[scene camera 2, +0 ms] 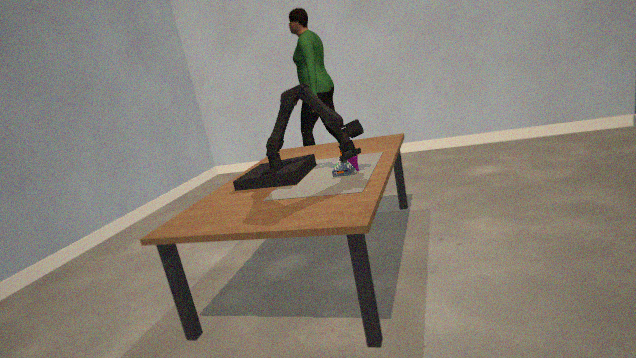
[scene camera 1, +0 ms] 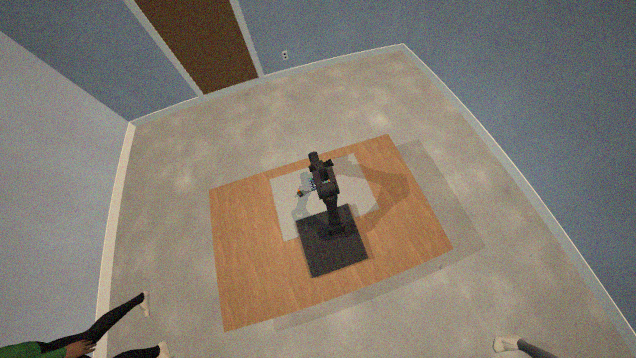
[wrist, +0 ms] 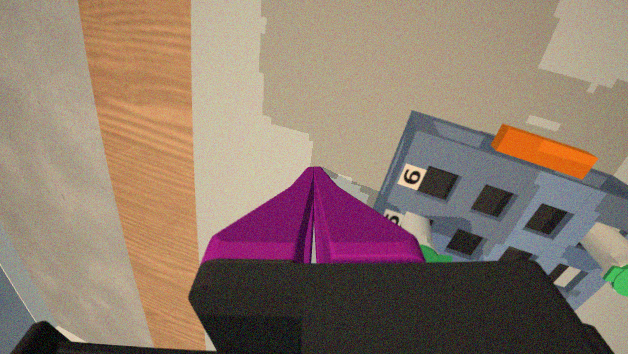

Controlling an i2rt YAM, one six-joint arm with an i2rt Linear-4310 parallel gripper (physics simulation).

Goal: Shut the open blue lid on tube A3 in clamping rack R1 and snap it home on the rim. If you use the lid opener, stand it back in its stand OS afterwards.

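Frame: origin at the arm's base, x ahead, y left, z up, level; metres.
Where they show: gripper, fingertip midpoint: [scene camera 2: 358, 171] [wrist: 314, 177]; arm's base at its link origin: [scene camera 2: 277, 168] [scene camera 1: 336, 232].
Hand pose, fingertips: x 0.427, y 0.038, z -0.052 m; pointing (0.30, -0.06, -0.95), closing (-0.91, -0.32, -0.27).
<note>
Each offset is from my fingertips to the centre of the thing. "spot": to the spot under its first point. Level surfaces: height alone.
My gripper [wrist: 314, 177] [scene camera 2: 357, 170] has magenta fingers, which are shut with their tips together and nothing between them. It is low, beside the numbered edge of the blue-grey clamping rack {0.072 m back, 0.009 m left, 0.023 m up} [wrist: 452, 151] [scene camera 2: 343, 173] [scene camera 1: 313, 184]. In the wrist view the row labels 6 and 5 show. A green-lidded tube {0.045 m back, 0.013 m right, 0.041 m up} [wrist: 434, 254] stands in row 5, partly behind the fingers. Another green lid {spot: 0.095 m back, 0.037 m right, 0.043 m up} [wrist: 620, 281] shows at the right edge. Tube A3 and its blue lid do not show in the wrist view; the gripper body covers the lower rows. The lid opener cannot be made out clearly.
An orange block {spot: 0.067 m back, 0.056 m right, 0.019 m up} [wrist: 545, 151] sits on the rack's end. A small orange and dark object {0.136 m back, 0.150 m left, 0.041 m up} [scene camera 1: 300, 192] is left of the rack on the pale mat {0.005 m down} [scene camera 1: 285, 220] [scene camera 2: 352, 186]. The arm's black base plate [scene camera 1: 332, 257] [scene camera 2: 275, 177] stands behind, on the wooden table {0.008 m down} [scene camera 1: 250, 260] [scene camera 2: 320, 215].
</note>
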